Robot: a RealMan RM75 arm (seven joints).
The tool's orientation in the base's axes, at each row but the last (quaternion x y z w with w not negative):
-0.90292 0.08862 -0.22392 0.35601
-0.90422 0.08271 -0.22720 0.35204
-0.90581 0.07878 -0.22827 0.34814
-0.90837 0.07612 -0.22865 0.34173
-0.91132 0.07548 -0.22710 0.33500
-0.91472 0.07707 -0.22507 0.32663
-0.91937 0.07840 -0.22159 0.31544
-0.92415 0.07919 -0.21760 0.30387
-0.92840 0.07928 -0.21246 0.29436
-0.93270 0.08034 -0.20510 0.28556
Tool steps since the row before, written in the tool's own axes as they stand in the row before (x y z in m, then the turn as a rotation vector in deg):
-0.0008 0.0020 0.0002 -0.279 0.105 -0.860
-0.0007 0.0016 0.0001 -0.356 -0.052 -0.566
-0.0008 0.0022 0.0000 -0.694 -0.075 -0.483
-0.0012 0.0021 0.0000 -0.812 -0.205 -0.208
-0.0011 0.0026 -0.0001 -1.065 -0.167 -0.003
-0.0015 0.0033 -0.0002 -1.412 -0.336 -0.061
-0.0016 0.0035 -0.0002 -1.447 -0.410 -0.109
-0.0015 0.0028 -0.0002 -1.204 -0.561 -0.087
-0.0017 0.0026 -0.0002 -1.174 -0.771 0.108
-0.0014 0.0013 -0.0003 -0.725 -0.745 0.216
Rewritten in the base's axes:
-0.0006 -0.0011 -0.0018 -0.649 -0.506 0.389
-0.0006 -0.0009 -0.0014 -0.580 -0.190 0.277
-0.0007 -0.0014 -0.0018 -0.841 -0.022 0.117
-0.0010 -0.0012 -0.0018 -0.819 0.272 -0.023
-0.0010 -0.0017 -0.0020 -0.947 0.434 -0.277
-0.0014 -0.0022 -0.0025 -1.282 0.633 -0.256
-0.0015 -0.0024 -0.0026 -1.335 0.675 -0.189
-0.0015 -0.0019 -0.0021 -1.106 0.740 -0.029
-0.0017 -0.0018 -0.0020 -0.989 1.003 -0.041
-0.0014 -0.0008 -0.0010 -0.538 0.915 0.015

